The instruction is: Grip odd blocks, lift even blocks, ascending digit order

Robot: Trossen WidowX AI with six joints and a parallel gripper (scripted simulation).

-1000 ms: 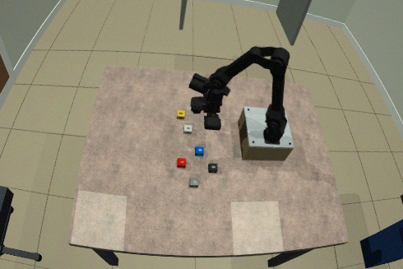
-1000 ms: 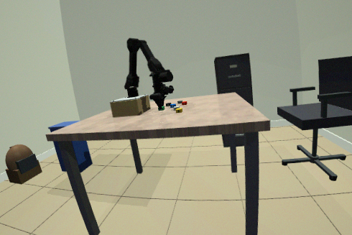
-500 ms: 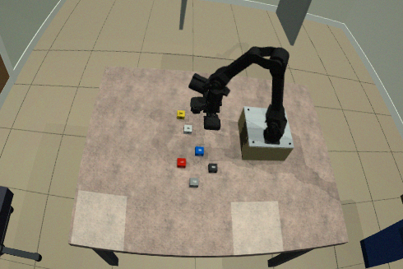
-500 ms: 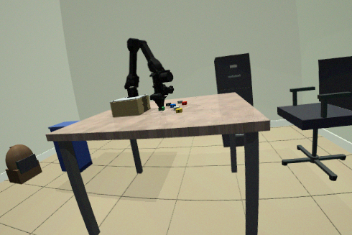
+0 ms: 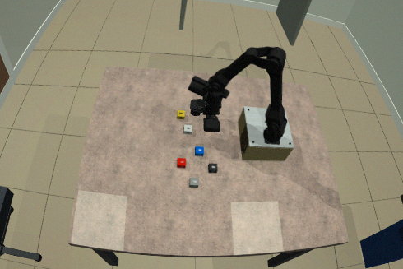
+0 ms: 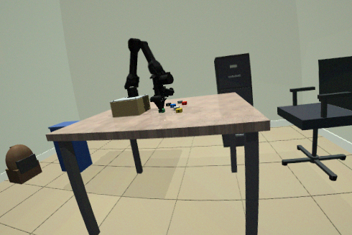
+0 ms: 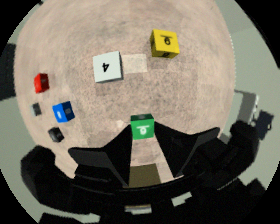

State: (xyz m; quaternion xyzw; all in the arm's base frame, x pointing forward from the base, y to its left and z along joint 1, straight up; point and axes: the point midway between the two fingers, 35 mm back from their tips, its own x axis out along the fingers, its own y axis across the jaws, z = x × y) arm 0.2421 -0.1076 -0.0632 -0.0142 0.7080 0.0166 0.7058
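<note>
Now: the green block right at my gripper tip. The rest, counted from my gripper tip: white block: 8 cm ahead, 4 cm to the left; yellow block: 12 cm ahead, 3 cm to the right; blue block: 3 cm ahead, 14 cm to the left.
</note>
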